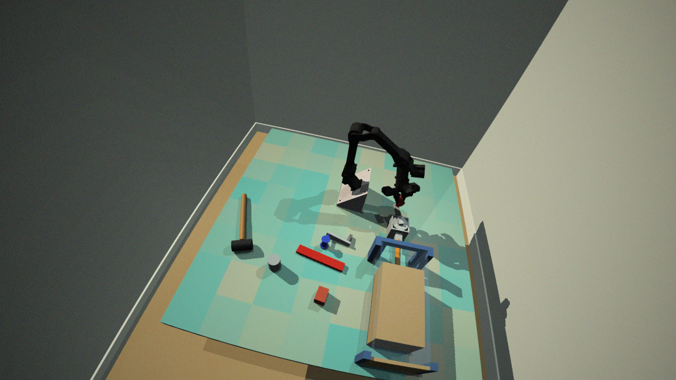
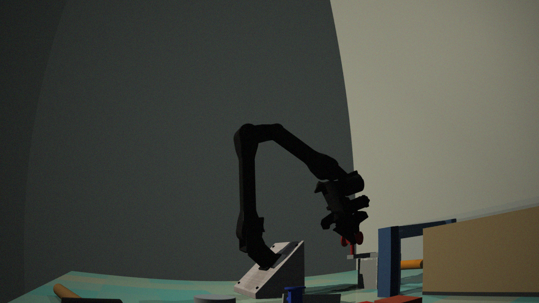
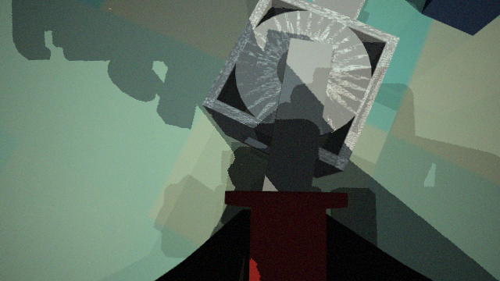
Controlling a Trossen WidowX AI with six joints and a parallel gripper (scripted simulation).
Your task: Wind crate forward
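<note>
Right now my gripper tip is 20 mm short of the winch handle and 30 mm above it. Round my gripper tip: red knob 20 mm behind, 10 mm to the right; then blue steel frame 240 mm ahead, 30 mm to the left, 30 mm below; then grey winch 70 mm ahead, 10 mm to the left, 100 mm below.
</note>
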